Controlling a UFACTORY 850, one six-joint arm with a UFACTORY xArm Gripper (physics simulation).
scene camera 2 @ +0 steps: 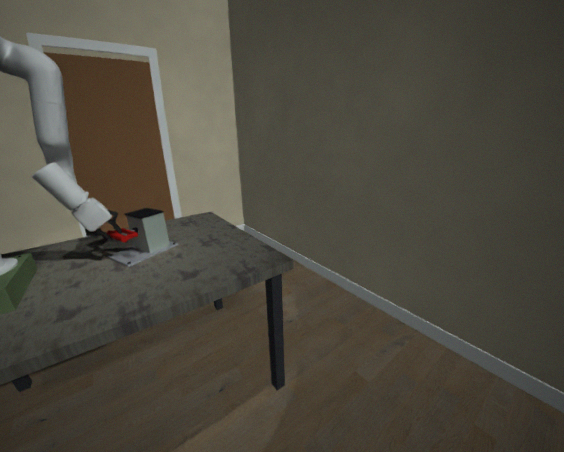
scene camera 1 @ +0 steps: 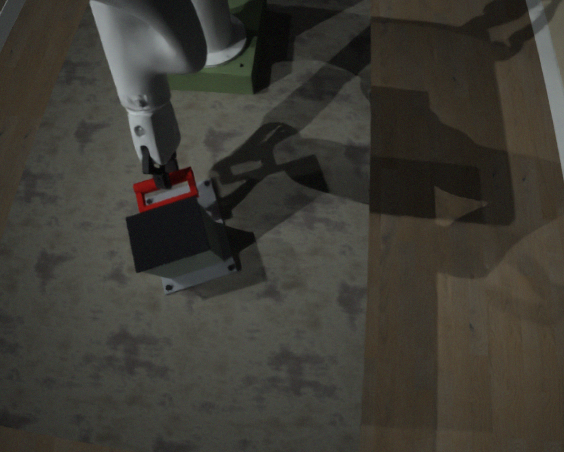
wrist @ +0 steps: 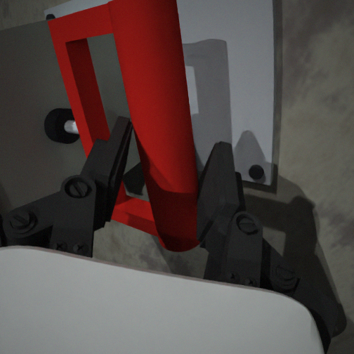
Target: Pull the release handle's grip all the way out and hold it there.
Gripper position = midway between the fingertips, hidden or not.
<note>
In view: the gripper (scene camera 1: pixel 168 181), a red release handle grip (scene camera 1: pixel 186 174) and a base plate (wrist: pixel 230 60).
The red release handle grip also shows in the wrist view (wrist: pixel 149 48). The gripper also shows in scene camera 2 (scene camera 2: pixel 116 236) and in the wrist view (wrist: pixel 168 152).
</note>
